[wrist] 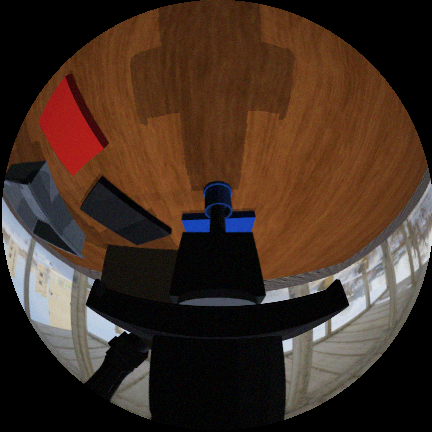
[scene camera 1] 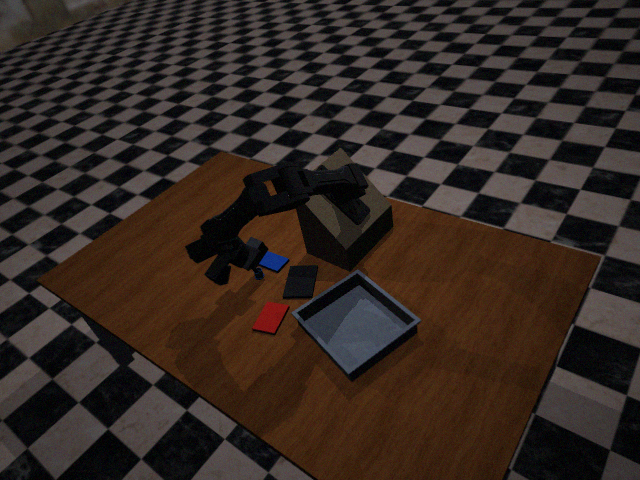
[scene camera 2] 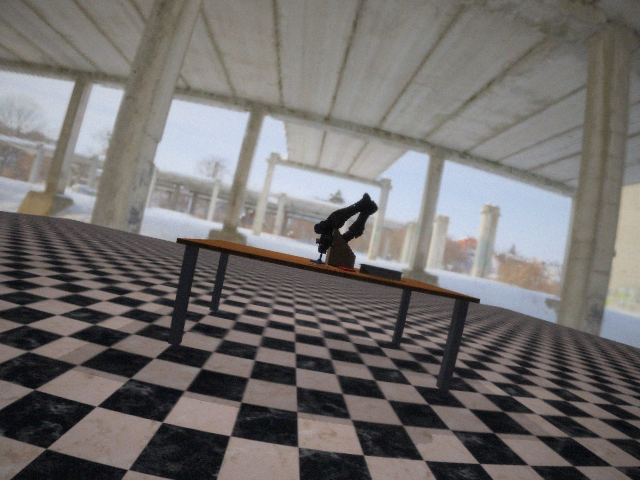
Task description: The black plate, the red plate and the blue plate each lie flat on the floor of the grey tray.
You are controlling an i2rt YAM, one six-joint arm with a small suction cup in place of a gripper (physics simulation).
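Seen in the pictures: hand at its tool point: (wrist: pixel 217 190) (scene camera 1: pixel 261 276); arm's base at its link origin: (scene camera 1: pixel 339 195) (scene camera 2: pixel 342 240).
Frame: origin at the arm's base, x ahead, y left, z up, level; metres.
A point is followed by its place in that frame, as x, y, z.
Note:
The blue plate (scene camera 1: pixel 275 261) @[0.182, -0.147, -0.164] (wrist: pixel 240 224) @[0.196, -0.187, -0.165] lies flat on the table, partly hidden by my arm. The black plate (scene camera 1: pixel 301 282) @[0.220, -0.019, -0.165] (wrist: pixel 122 212) @[0.233, -0.042, -0.165] lies flat between it and the grey tray (scene camera 1: pixel 361 333) @[0.295, 0.226, -0.171] (scene camera 2: pixel 379 271) @[0.382, 0.162, -0.144] (wrist: pixel 55 205) @[0.275, 0.086, -0.155]. The red plate (scene camera 1: pixel 270 317) @[0.364, -0.020, -0.165] (scene camera 2: pixel 346 268) @[0.400, -0.029, -0.163] (wrist: pixel 72 127) @[0.357, -0.038, -0.164] lies flat on the table left of the tray in scene camera 1. The tray floor is bare. My suction cup (scene camera 1: pixel 258 274) (scene camera 2: pixel 320 261) (wrist: pixel 218 193) is open and holds no plate. It is low over the table, just beyond the blue plate's edge, apart from all three plates.
The wedge-shaped base block (scene camera 1: pixel 330 242) @[0.111, 0.027, -0.082] (scene camera 2: pixel 341 254) @[0.108, -0.010, -0.096] (wrist: pixel 137 272) @[0.108, -0.007, -0.122] of my arm stands behind the black plate, close to the tray's back corner. The tray's raised walls stand around its floor. The wooden table (scene camera 1: pixel 465 330) @[0.169, 0.448, -0.174] ends beyond the tray on the right.

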